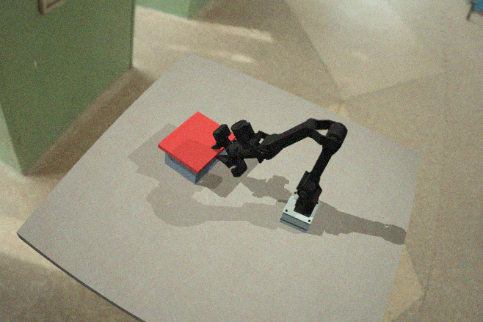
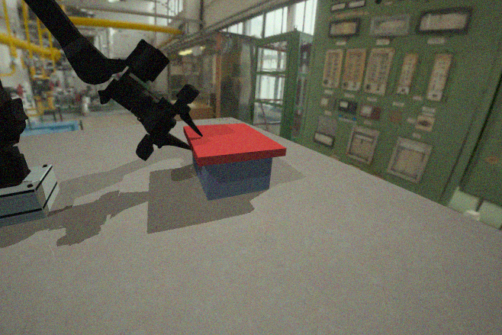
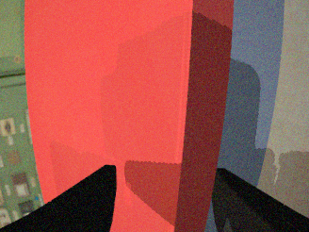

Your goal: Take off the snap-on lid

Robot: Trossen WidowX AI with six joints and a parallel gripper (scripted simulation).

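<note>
Now: the red lid 80 mm ahead of my gripper tip, 10 mm to the right of it and 10 mm above it. The rest, counted from my gripper tip: blue storage box: 80 mm ahead, 40 mm below, 10 mm to the right.
</note>
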